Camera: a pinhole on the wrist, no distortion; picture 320 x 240 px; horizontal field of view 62.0 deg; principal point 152.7 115.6 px. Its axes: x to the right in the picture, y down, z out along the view. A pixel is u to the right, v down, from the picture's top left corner.
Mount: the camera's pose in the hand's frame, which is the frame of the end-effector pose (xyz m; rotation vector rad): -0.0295 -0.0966 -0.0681 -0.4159 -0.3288 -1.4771
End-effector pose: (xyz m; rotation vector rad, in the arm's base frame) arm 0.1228 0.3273 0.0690 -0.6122 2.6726 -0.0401
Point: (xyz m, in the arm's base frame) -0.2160 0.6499 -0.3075
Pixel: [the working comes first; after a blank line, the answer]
In the camera's frame: -0.3441 0.3170 0.5449

outside the picture
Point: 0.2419 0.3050 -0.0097
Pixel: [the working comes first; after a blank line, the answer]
In the camera's frame: 0.0506 -0.0409 0.1796

227.7 55.0
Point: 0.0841 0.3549 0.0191
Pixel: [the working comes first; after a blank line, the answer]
In the camera's frame: -0.0757 0.0677 0.1581

25.2 229.7
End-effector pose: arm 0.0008 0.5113 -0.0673 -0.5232 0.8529 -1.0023
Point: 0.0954 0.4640 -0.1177
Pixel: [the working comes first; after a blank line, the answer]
In the camera's frame: -0.0800 0.1147 0.1811

outside the picture
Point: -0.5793 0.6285 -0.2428
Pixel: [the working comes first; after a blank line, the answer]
In the camera's frame: -0.2276 -0.1310 -0.4637

behind the camera
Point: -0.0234 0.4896 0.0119
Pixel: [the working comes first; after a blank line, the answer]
In the camera's frame: 0.0292 0.0069 0.0915

237.5 135.8
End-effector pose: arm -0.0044 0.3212 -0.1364 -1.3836 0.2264 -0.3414
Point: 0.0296 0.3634 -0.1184
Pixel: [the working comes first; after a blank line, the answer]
In the camera's frame: -0.0193 0.0420 0.1510

118.7 189.6
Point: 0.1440 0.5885 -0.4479
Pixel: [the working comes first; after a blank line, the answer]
In the camera's frame: -0.2590 0.0558 0.4896

11.8 146.0
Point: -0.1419 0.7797 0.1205
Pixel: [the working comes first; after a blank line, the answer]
In the camera's frame: 0.2949 -0.2921 0.3734

outside the picture
